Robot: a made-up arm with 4 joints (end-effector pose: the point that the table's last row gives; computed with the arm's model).
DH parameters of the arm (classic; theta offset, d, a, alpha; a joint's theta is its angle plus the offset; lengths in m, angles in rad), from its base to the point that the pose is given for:
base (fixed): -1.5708 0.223 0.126 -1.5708
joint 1: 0 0.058 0.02 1.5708
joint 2: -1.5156 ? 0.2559 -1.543
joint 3: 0 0.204 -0.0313 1.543
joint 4: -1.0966 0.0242 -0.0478 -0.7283
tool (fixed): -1.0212 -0.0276 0 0
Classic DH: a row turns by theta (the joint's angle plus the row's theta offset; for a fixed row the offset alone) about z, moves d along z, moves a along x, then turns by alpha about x.
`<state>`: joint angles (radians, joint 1 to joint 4).
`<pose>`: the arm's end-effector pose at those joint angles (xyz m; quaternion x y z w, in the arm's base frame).
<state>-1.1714 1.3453 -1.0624 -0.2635</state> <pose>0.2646 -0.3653 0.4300 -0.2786 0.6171 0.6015 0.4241</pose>
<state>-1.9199 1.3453 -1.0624 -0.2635</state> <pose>0.2646 -0.1605 0.5375 -0.4144 0.7943 0.3342 0.2928</pose>
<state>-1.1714 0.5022 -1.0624 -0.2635</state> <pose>-0.0016 -0.3910 0.4907 -0.3828 0.4475 0.3763 0.7153</pose>
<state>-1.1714 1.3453 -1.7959 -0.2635</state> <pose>0.2577 -0.3885 0.4650 -0.3643 0.8113 0.3221 0.3245</pose>
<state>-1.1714 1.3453 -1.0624 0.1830</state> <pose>0.2503 -0.3741 0.4147 -0.0701 0.6908 0.6005 0.3967</pose>
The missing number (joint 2, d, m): -0.0963
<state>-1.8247 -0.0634 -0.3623 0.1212</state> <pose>-0.1303 -0.1722 0.4957 -0.6063 0.2588 0.4647 0.5911</pose>
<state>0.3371 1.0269 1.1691 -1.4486</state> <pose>0.1544 -0.4396 0.0213 0.4030 -0.6702 -0.0373 0.6222</pose>
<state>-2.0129 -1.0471 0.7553 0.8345</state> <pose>-0.2156 -0.1711 0.2018 -0.7925 0.1977 0.5740 0.0572</pose>
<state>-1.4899 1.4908 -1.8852 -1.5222</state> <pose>0.2954 -0.2377 0.4941 0.8132 -0.5052 -0.2748 0.0892</pose>
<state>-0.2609 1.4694 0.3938 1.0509</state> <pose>0.2362 -0.3456 0.2229 -0.3164 0.1682 -0.9020 0.2408</pose>
